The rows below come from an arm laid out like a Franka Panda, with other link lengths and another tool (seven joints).
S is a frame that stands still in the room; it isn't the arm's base.
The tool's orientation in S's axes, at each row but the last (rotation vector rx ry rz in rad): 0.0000 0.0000 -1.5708; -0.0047 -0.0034 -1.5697; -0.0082 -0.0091 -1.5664; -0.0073 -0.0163 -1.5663; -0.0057 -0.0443 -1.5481; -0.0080 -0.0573 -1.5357; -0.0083 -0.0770 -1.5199; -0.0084 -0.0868 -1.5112; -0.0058 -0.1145 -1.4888; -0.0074 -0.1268 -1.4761; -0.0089 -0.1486 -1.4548
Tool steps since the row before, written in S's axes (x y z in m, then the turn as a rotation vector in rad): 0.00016 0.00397 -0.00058 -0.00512 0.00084 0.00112; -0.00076 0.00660 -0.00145 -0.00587 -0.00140 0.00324; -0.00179 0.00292 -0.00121 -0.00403 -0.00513 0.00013; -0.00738 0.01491 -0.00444 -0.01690 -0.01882 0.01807; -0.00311 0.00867 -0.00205 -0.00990 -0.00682 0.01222; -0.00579 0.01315 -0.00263 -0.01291 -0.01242 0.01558; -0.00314 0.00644 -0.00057 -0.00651 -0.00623 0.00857; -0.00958 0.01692 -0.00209 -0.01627 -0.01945 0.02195; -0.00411 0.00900 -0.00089 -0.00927 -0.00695 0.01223; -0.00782 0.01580 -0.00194 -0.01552 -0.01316 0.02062; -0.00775 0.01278 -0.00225 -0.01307 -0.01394 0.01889
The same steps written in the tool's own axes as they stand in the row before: -0.00397 0.00016 -0.00058 -0.00084 -0.00512 0.00112; -0.00661 -0.00075 -0.00142 0.00141 -0.00587 0.00323; -0.00294 -0.00178 -0.00118 0.00511 -0.00405 0.00008; -0.01501 -0.00734 -0.00417 0.01901 -0.01688 0.01788; -0.00880 -0.00296 -0.00170 0.00699 -0.00975 0.01224; -0.01344 -0.00540 -0.00190 0.01262 -0.01286 0.01546; -0.00661 -0.00283 -0.00008 0.00637 -0.00645 0.00851; -0.01754 -0.00863 -0.00058 0.01982 -0.01633 0.02157; -0.00933 -0.00340 0.00008 0.00717 -0.00898 0.01232; -0.01654 -0.00639 0.00001 0.01352 -0.01517 0.02065; -0.01371 -0.00636 -0.00026 0.01437 -0.01298 0.01862
